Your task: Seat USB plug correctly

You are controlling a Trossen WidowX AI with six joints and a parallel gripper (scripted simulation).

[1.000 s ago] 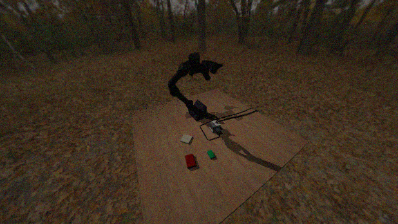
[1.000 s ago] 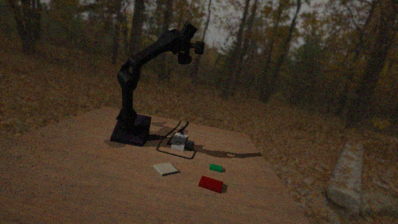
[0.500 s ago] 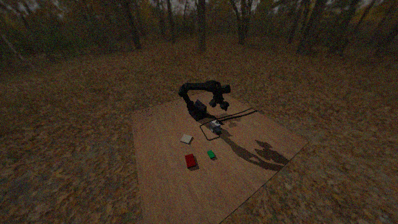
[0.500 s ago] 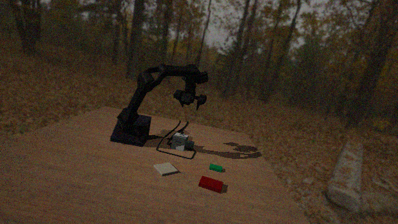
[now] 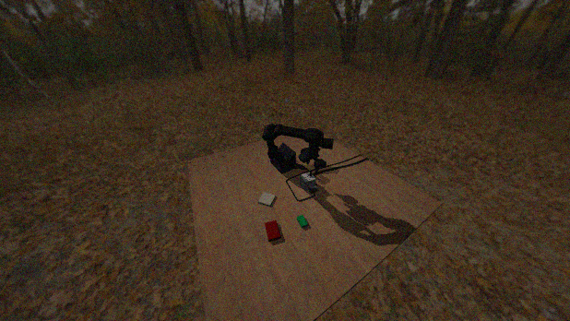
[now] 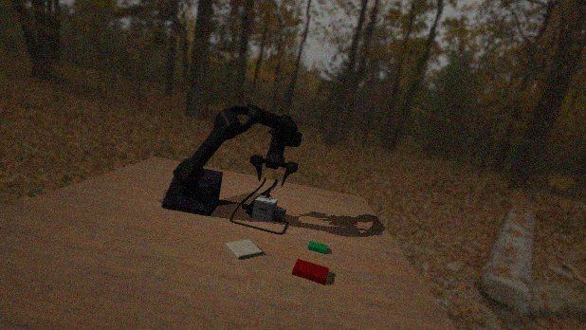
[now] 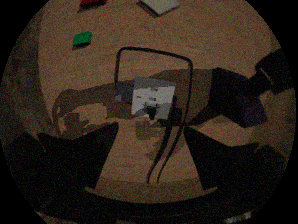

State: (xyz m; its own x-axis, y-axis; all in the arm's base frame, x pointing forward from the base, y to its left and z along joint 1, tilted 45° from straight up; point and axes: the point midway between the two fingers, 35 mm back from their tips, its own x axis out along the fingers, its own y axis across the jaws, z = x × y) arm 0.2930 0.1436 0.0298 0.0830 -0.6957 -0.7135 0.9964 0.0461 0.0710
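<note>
Right now my gripper tip is 4 cm above the dark USB plug. The rest, counted from my gripper tip: white flat block 31 cm to the right, 13 cm below, 1 cm behind; then green block 22 cm ahead, 20 cm to the right, 13 cm below; then red block 36 cm to the right, 20 cm ahead, 13 cm below.
</note>
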